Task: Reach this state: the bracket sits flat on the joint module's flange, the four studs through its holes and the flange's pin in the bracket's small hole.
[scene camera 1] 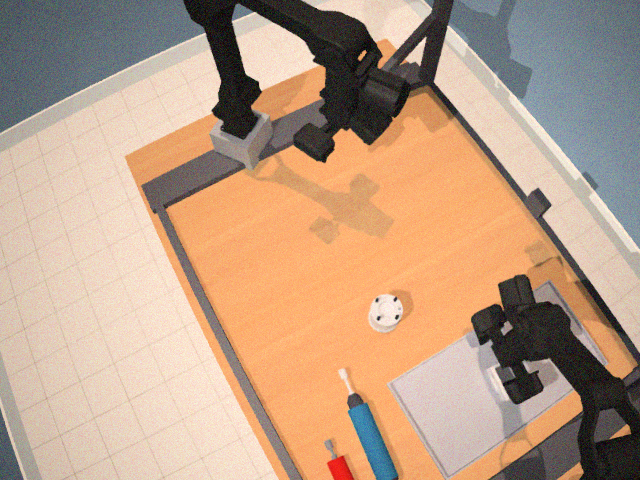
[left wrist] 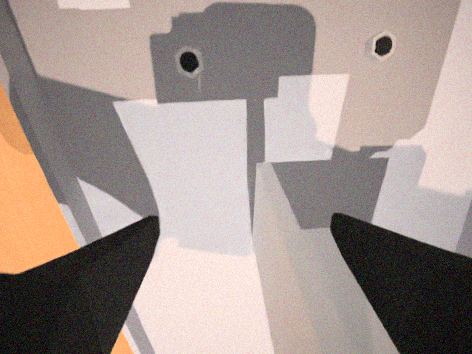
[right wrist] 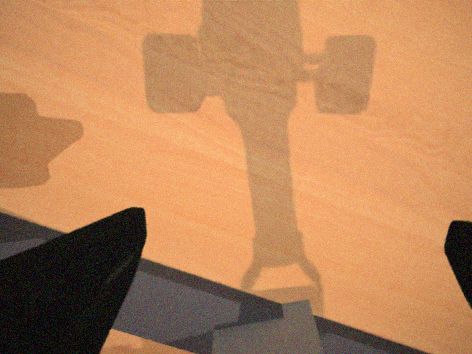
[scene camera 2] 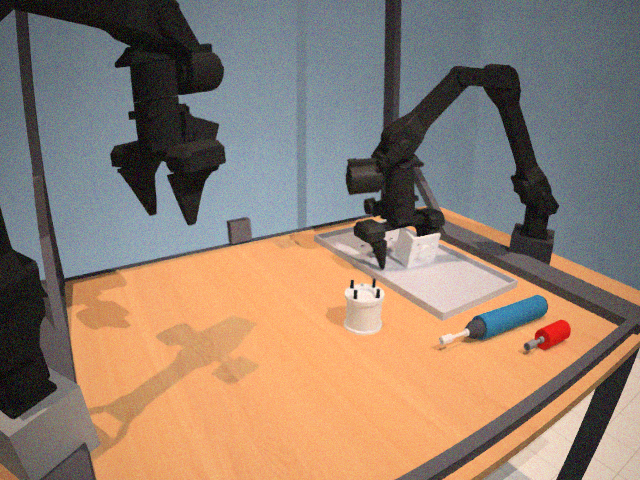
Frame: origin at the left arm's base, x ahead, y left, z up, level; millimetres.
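Where they show: left gripper, fingertip midpoint: [scene camera 1: 492, 364] [left wrist: 246, 222] [scene camera 2: 401, 263]; right gripper, fingertip midpoint: [scene camera 1: 338, 146] [right wrist: 292, 227] [scene camera 2: 171, 219]; left arm's base, link origin: [scene camera 2: 533, 233]; right arm's base, link origin: [scene camera 1: 239, 124] [scene camera 2: 21, 392].
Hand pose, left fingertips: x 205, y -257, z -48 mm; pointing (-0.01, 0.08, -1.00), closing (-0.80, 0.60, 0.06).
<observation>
Each offset is from my left fingertips to the centre of the thing.
The white angled bracket {24 mm left, 31 mm back, 33 mm up} [scene camera 1: 497, 381] [scene camera 2: 425, 249] [left wrist: 272, 240] stands in the tray, one wall upright. My left gripper [scene camera 1: 504, 357] [scene camera 2: 404, 252] [left wrist: 246, 222] is open and low over the tray; in the left wrist view the upright wall lies between its spread fingers, with gaps at both sides. In scene camera 2 one fingertip is hidden behind the bracket. The white round joint module {21 mm left, 240 mm ahead, 28 mm up} [scene camera 1: 386, 312] [scene camera 2: 363, 314] stands upright on the table, four black studs pointing up from its flange; the pin is too small to tell. My right gripper [scene camera 1: 343, 136] [scene camera 2: 172, 218] [right wrist: 292, 227] is open and empty, high above the table.
The grey tray {9 mm left, 30 mm back, 1 mm down} [scene camera 1: 434, 423] [scene camera 2: 454, 289] [left wrist: 195, 295] has a low rim. Two hex nuts {73 mm right, 25 mm back, 3 mm down} [left wrist: 197, 70] {32 mm right, 93 mm back, 3 mm down} [left wrist: 393, 49] lie in it. A blue driver {231 mm left, 163 mm ahead, 11 mm up} [scene camera 1: 372, 439] [scene camera 2: 514, 316] and a red driver {318 mm left, 175 mm ahead, 8 mm up} [scene camera 1: 339, 467] [scene camera 2: 554, 334] lie beside the tray. Dark frame rails edge the table.
</observation>
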